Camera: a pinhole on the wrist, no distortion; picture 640 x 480 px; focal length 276.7 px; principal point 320.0 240.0 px. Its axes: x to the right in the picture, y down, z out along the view. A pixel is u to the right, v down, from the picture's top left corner.
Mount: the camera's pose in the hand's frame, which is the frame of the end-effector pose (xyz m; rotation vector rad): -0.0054 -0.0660 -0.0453 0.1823 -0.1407 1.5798
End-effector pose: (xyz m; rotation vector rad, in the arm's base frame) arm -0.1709 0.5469 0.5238 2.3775 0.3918 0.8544
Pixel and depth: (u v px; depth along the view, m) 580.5 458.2 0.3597
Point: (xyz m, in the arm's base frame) -0.1189 0.1120 0.2594
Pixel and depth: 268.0 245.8 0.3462
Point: -0.0044 0.5866 0.2247
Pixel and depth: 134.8 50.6 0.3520
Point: 0.1482 0.8425 0.2689
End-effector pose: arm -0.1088 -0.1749 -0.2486 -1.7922 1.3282 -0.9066
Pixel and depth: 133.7 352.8 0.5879
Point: 0.4994 0.2264 -0.0041
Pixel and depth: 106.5 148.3 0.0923
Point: -0.0056 -0.1658 -0.1275
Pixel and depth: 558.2 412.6 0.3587
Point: 0.0888 0.0580 -0.5977
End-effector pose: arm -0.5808 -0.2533 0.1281 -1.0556 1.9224 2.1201
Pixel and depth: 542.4 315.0 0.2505
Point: -0.6706 -0.0240 0.2239
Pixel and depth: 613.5 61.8 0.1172
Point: -0.6909 -0.2026 0.1145
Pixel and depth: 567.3 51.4 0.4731
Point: -1.1646 0.0228 0.1546
